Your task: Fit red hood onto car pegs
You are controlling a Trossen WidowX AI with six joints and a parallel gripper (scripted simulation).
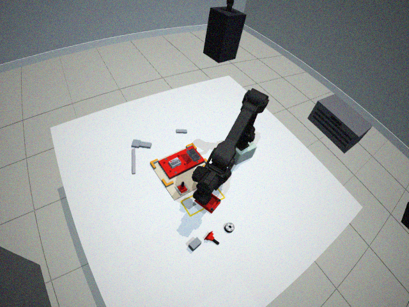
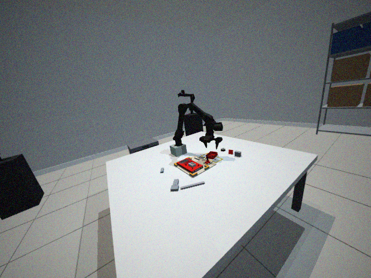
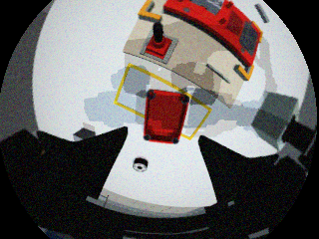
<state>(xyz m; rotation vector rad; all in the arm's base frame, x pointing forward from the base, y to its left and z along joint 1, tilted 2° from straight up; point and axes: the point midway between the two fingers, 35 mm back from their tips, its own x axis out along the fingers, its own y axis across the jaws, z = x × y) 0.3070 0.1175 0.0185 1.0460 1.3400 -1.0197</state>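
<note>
The red hood is 70 mm below my gripper tip. Also, from my gripper tip: grey engine block (230 mm to the right, 50 mm below, 10 mm ahead).
</note>
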